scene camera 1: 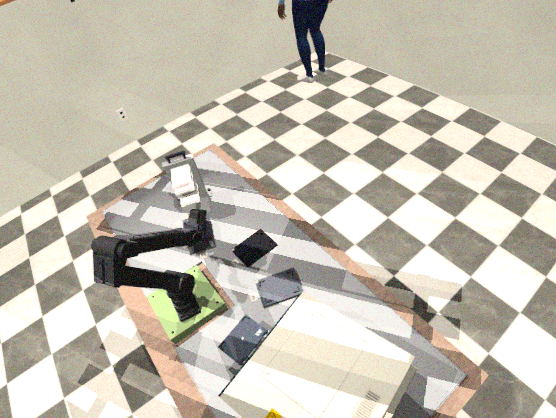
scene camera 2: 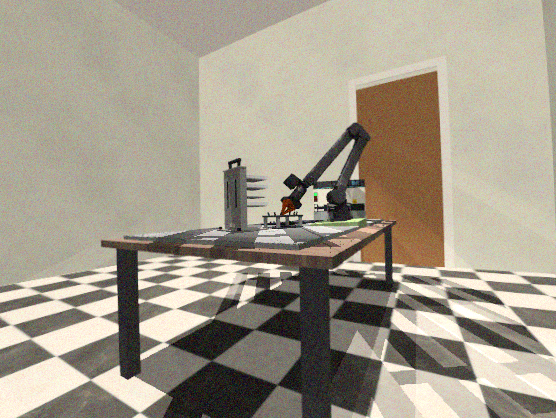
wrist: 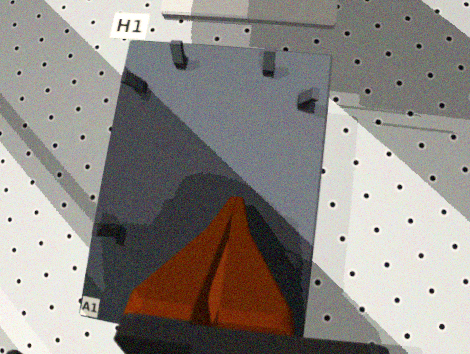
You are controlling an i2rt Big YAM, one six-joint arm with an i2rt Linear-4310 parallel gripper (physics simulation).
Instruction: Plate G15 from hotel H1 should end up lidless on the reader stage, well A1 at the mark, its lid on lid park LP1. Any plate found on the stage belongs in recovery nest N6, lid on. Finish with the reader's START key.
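Frame: origin at the arm's base, x back, y right, z up, level; millimetres.
Seen in the pictures: gripper, between the fingertips: (wrist: 237,205); arm's base, origin of its link: (scene camera 1: 186,305) (scene camera 2: 341,220).
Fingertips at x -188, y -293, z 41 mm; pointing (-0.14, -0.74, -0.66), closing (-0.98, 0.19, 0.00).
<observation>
Pixels of each thing's top centre, then the offset from my fingertips to it. "spot": a spot on its surface instead.
- dark H1 platform, centre of its top: (wrist: 200,179) (scene camera 1: 195,227) (scene camera 2: 282,211) dy -14, dx +15, dz +11 mm
- reader, centre of its top: (scene camera 1: 316,378) (scene camera 2: 338,183) dy +845, dx -64, dz +230 mm
- dark blue platform, centre of its top: (scene camera 1: 250,344) dy +599, dx +38, dz +44 mm
- grey-blue platform, centre of its top: (scene camera 1: 278,285) dy +412, dx -159, dz -47 mm
- flat black rectangle, a spot on its surface: (scene camera 1: 255,247) spot: dy +191, dx -169, dz -54 mm
My gripper (scene camera 2: 283,213) (wrist: 237,205) has its orange fingers shut and empty, low over the platform labelled H1. This dark H1 platform (scene camera 2: 296,217) (wrist: 235,115) has upright pegs round its edge, an A1 tag at its lower left corner in the wrist view, and no plate on it. The fingers and their shadow hide its lower part. The reader (scene camera 1: 340,350) (scene camera 2: 324,197) is a large pale box. A dark blue platform (scene camera 1: 240,342) and a grey-blue platform (scene camera 1: 280,288) with small pegs lie beside it. I cannot tell which is the stage or LP1. No G15 label is readable.
A grey tower (scene camera 1: 183,181) (scene camera 2: 235,197) with a handle and several stacked pale shelves stands close to the H1 platform. A flat black rectangle (scene camera 1: 255,247) lies between tower and reader. The arm's base stands on a green board (scene camera 1: 165,312) (scene camera 2: 345,223). A person (scene camera 1: 310,35) stands beyond the table.
</observation>
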